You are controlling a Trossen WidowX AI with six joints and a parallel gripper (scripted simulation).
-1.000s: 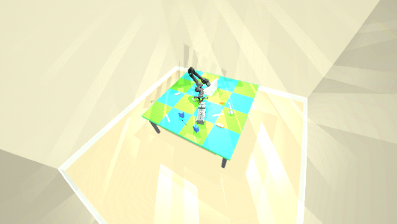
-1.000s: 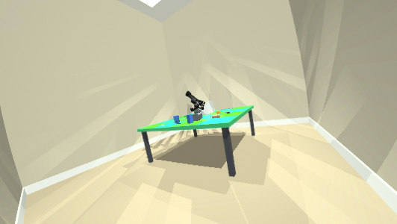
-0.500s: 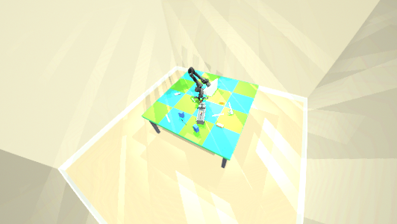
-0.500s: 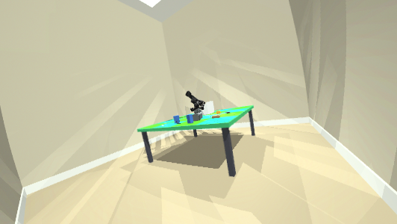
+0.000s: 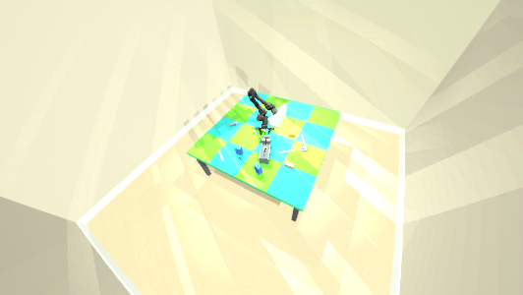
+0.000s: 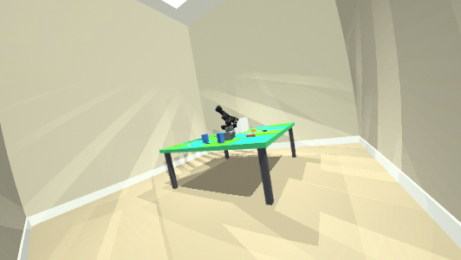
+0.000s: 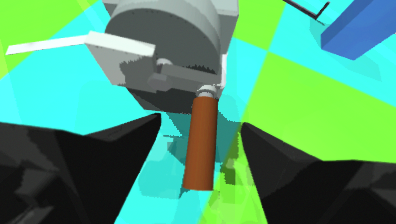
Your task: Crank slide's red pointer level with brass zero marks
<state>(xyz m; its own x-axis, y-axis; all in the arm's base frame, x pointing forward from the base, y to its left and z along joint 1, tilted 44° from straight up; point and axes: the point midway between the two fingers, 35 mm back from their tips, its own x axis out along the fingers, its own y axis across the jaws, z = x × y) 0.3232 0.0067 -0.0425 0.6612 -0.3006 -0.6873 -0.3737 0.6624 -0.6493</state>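
Right now the crank handle is 2 cm behind my gripper tip, 1 cm to the right of it and 2 cm above it. The rest, counted from my gripper tip: red pointer 17 cm ahead, 10 cm to the left, 2 cm above; then orange piece 18 cm behind, 23 cm to the left, 4 cm below; then black L-shaped key 32 cm ahead, 8 cm to the right, 5 cm below.
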